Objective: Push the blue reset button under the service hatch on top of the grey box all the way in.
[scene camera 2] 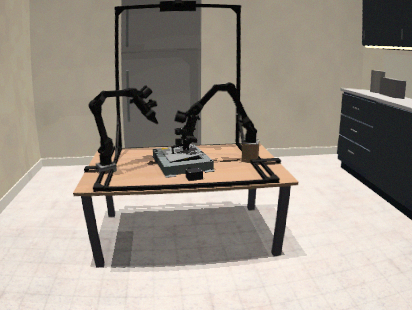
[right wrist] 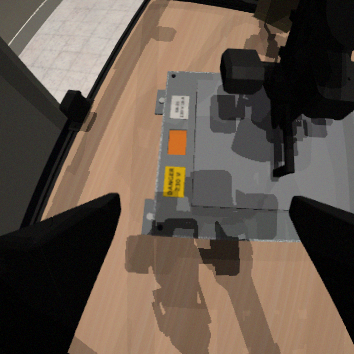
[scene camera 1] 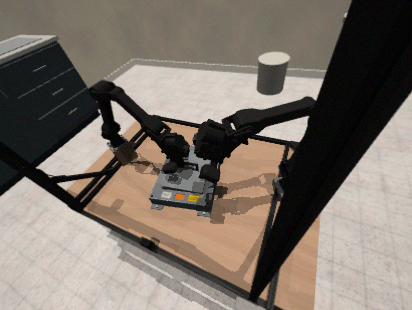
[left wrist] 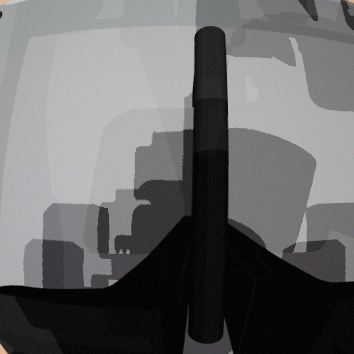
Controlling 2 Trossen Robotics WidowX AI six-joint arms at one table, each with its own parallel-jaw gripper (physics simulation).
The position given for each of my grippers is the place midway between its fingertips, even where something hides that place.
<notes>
My right gripper point(scene camera 1: 201, 168) is open, holding nothing. I also see my left gripper point(left wrist: 199, 223) and a service hatch point(scene camera 1: 186, 178).
My left gripper is seen too in the right wrist view point(right wrist: 276, 126). My right gripper is seen too in the right wrist view point(right wrist: 206, 203). The service hatch is seen too in the right wrist view point(right wrist: 239, 161) and in the left wrist view point(left wrist: 119, 132).
</notes>
